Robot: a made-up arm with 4 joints.
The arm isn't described. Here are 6 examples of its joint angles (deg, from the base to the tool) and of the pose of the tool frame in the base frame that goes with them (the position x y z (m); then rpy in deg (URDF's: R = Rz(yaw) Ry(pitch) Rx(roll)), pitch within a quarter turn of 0, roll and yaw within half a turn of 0).
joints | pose
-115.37 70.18 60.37 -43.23 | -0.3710 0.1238 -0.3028 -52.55 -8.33 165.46
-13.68 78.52 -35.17 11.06 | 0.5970 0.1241 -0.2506 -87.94 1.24 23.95
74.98 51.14 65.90 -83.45 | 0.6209 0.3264 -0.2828 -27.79 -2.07 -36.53
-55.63 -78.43 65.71 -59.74 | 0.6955 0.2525 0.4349 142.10 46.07 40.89
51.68 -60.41 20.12 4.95 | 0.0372 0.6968 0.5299 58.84 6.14 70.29
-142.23 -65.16 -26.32 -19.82 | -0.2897 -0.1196 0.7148 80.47 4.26 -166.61
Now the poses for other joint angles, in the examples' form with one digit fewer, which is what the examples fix.
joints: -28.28 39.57 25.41 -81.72
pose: 0.606 -0.214 -0.124 -1.6 11.5 -106.6
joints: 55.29 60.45 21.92 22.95
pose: 0.396 0.299 -0.361 -74.0 24.5 47.0
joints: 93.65 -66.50 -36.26 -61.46
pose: 0.395 0.759 0.654 115.2 29.9 73.8
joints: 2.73 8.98 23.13 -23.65
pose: 0.585 0.515 -0.102 -2.2 25.7 -20.5
